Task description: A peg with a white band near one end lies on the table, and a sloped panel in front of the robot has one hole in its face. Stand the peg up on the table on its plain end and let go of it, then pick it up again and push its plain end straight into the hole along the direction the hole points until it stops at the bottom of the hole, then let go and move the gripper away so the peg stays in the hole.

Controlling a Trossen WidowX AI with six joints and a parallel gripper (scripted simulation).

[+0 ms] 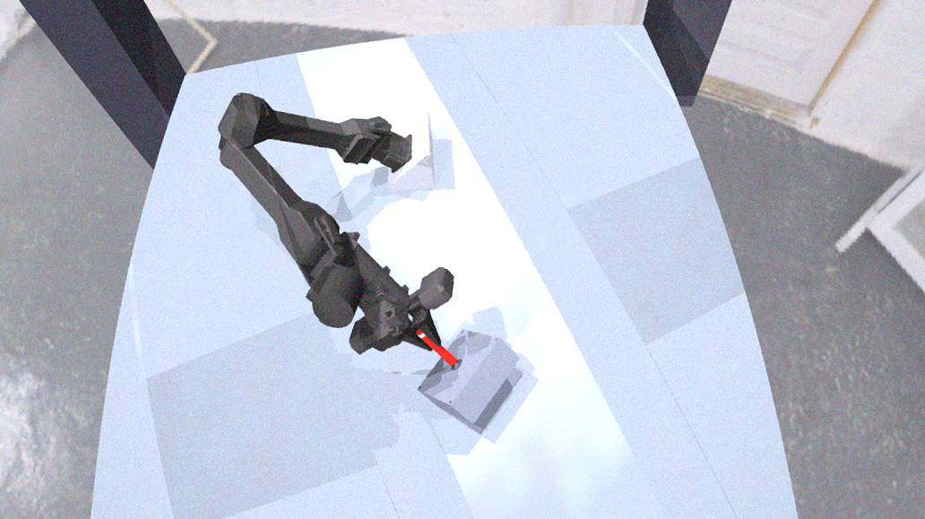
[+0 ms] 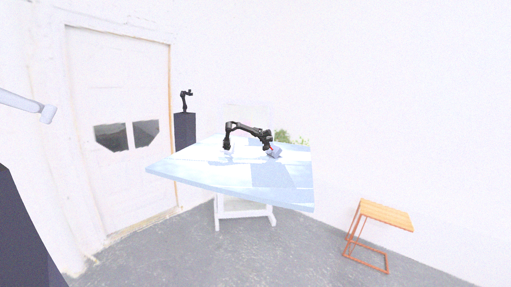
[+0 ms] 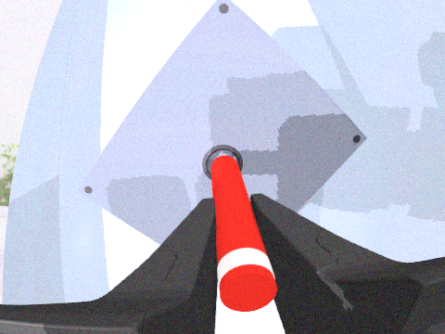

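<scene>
My gripper tip is now 3 cm short of the grey sloped panel, 4 cm to the right of it and 5 cm above it. Also, from my gripper tip: red peg: 1 cm behind, 1 cm to the right, 1 cm above.
</scene>
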